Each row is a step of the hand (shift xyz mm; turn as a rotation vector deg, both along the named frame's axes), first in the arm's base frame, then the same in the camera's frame.
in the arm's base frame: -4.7 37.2 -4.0 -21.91 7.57 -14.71
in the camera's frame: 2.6 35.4 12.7 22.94 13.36 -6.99
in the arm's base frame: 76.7 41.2 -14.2 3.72 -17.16 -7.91
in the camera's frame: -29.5 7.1 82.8 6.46 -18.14 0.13
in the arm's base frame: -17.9 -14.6 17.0 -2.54 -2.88 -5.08
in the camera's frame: -4.5 -4.5 -28.0 5.90 -2.32 -0.62
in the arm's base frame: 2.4 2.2 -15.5 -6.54 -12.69 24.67
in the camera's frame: 12.0 -0.8 10.3 -16.94 -6.10 -22.09
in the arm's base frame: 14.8 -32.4 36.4 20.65 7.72 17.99
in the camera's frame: -36.0 -30.8 -18.8 -26.47 1.56 10.33
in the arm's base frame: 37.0 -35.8 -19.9 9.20 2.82 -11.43
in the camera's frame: 1.9 -49.3 24.8 5.05 -2.31 13.87
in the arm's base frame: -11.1 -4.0 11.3 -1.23 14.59 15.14
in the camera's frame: -3.9 1.9 -15.8 -13.72 15.75 -2.72
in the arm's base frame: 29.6 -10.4 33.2 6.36 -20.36 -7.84
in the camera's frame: -42.5 -16.5 2.9 5.37 -22.06 0.92
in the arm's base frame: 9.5 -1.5 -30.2 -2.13 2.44 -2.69
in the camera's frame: 21.5 -8.7 21.6 3.17 2.71 0.60
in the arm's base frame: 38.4 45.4 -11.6 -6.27 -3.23 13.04
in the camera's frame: -13.0 25.8 53.3 -7.86 1.03 -12.53
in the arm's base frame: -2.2 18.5 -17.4 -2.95 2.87 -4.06
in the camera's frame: 14.5 15.6 14.0 4.72 3.24 0.79
